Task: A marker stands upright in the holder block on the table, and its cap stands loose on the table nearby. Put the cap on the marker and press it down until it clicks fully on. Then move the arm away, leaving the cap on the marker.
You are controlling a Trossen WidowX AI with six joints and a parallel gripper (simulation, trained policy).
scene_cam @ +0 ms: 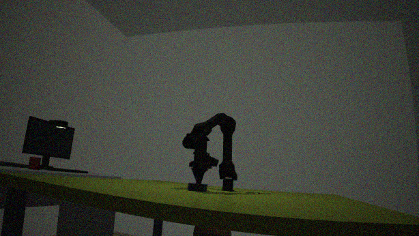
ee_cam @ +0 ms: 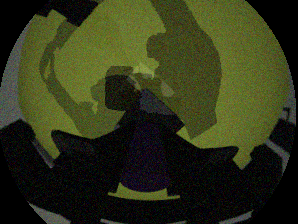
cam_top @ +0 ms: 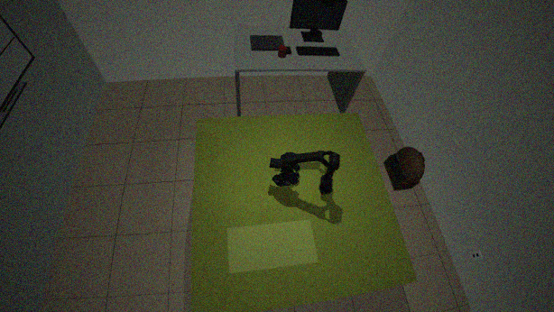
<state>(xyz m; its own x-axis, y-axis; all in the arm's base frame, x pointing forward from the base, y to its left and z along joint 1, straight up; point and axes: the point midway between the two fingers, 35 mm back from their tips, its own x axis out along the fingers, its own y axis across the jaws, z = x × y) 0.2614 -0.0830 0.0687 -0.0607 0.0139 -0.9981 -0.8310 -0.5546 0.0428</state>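
My gripper tip is 30 mm below the marker. The rest, counted from my gripper tip: dark holder block: 20 mm below; then purple cap: 40 mm above.
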